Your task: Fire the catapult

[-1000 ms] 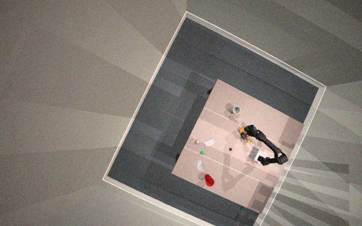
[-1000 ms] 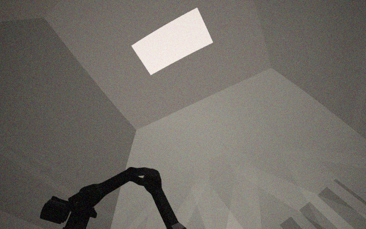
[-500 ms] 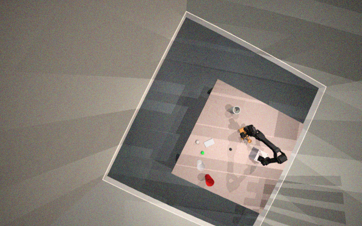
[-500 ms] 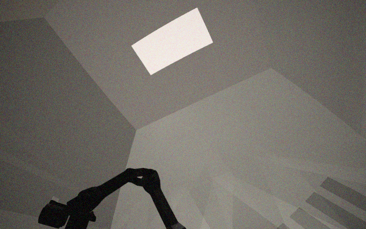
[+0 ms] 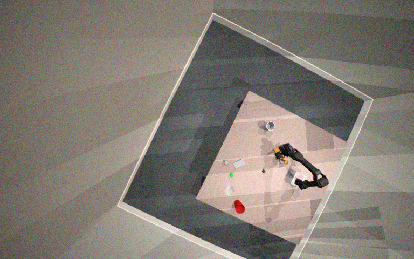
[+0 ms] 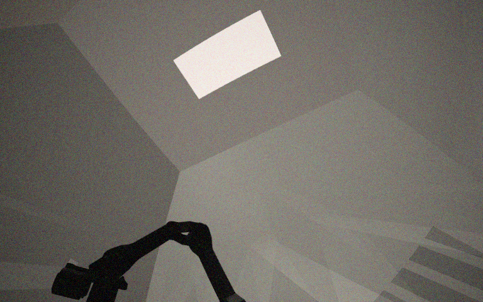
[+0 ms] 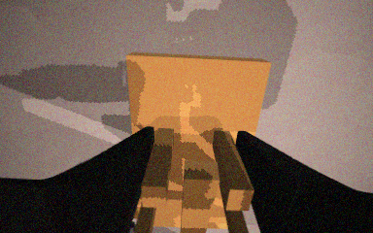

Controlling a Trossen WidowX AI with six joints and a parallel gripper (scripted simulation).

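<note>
Now: gripper tip 60 mm short of the dark ball, 270 mm to the right of it and 20 mm above it. The rest, counted from my gripper tip: orange wooden catapult 50 mm behind, 60 mm to the left, 20 mm above; then catapult frame 30 mm behind, 30 mm to the left, 50 mm above; then white mug 230 mm ahead, 190 mm to the right, 10 mm below.
</note>
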